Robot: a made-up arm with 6 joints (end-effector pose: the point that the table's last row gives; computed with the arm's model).
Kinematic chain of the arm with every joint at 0, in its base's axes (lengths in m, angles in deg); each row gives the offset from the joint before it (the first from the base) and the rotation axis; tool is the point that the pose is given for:
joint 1: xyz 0 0 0.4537 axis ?
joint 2: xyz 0 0 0 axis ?
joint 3: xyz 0 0 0.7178 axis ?
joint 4: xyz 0 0 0 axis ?
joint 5: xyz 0.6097 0 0 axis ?
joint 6: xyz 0 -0.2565 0 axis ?
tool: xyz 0 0 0
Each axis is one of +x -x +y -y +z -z.
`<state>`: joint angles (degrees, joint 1 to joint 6).
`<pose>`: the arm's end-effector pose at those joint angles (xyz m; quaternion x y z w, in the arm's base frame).
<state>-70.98 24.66 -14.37 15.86 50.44 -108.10</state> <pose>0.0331 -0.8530 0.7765 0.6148 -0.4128 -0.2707 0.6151</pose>
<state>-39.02 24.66 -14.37 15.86 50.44 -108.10</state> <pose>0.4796 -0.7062 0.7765 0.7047 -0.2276 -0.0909 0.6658</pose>
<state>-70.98 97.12 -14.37 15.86 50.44 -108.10</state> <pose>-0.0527 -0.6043 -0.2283 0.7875 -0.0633 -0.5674 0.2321</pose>
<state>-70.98 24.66 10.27 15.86 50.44 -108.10</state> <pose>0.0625 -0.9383 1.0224 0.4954 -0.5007 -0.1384 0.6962</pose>
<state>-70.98 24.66 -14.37 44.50 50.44 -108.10</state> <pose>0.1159 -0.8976 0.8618 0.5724 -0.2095 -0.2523 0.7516</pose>
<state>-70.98 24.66 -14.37 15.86 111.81 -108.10</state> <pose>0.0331 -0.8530 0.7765 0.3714 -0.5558 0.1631 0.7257</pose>
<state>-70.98 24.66 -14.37 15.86 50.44 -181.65</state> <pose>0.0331 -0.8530 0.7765 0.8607 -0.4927 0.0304 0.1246</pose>
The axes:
joint 1: +z
joint 2: +y
joint 3: -y
joint 4: -x
joint 5: -y
joint 6: -x

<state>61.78 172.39 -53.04 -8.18 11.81 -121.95</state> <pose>0.0786 -0.3904 0.2022 -0.4404 0.2126 -0.7991 0.3498</pose>
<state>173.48 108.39 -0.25 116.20 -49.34 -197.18</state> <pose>-0.7126 -0.0325 -0.4240 -0.3253 0.2289 0.6806 0.6153</pose>
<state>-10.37 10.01 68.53 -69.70 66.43 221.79</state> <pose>0.6217 -0.2042 1.5549 -0.5286 0.3456 -0.6990 0.3355</pose>
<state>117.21 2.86 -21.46 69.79 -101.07 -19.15</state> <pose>-0.2369 0.6546 1.1389 -0.7608 0.0195 0.1348 0.6345</pose>
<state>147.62 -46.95 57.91 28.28 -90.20 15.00</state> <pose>0.7952 -0.2368 1.5018 0.0613 -0.1155 0.8483 0.5131</pose>
